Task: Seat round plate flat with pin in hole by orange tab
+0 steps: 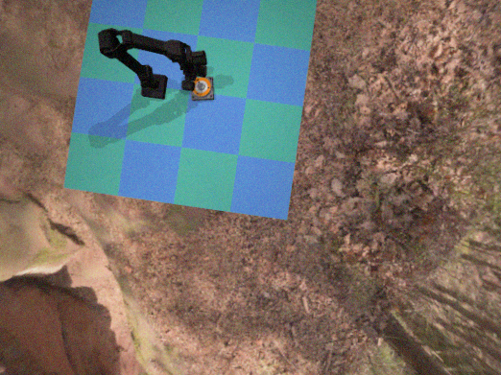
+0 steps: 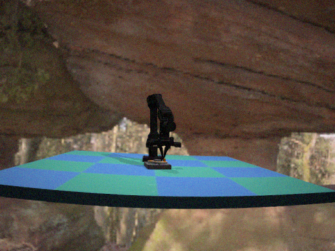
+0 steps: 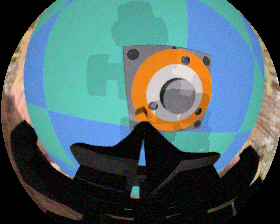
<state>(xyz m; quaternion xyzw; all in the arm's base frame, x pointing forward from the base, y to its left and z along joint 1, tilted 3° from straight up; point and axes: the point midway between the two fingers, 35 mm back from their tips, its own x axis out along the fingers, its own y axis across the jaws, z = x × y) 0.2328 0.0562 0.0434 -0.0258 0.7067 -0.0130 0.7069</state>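
My gripper tip is now 40 mm short of the square grey base, 30 mm to the left of it and 20 mm above it.
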